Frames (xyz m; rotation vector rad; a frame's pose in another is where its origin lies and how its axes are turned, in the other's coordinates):
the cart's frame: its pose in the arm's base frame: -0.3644 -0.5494 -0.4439 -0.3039 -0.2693 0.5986
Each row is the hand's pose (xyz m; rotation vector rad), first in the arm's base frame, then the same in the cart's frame.
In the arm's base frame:
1: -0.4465 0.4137 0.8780 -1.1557 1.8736 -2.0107
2: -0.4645 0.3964 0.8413 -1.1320 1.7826 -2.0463
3: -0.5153 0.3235 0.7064 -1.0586 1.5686 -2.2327
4: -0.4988 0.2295 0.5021 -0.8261 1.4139 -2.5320
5: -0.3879 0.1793 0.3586 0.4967 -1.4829 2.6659
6: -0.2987 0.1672 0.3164 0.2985 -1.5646 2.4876
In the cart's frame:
1: 0.7108 0.3275 1.4385 0.7327 -2.3294 1.4623
2: 0.6805 0.3362 1.4072 0.7488 -2.3007 1.5587
3: 0.5759 0.3528 1.2853 0.7642 -2.1124 1.7759
4: 0.5012 0.3432 1.0727 0.6118 -1.8116 1.9398
5: 0.5369 0.2984 0.8934 0.3350 -1.6344 1.8612
6: 0.5939 0.2585 0.8224 0.1630 -1.6156 1.6923

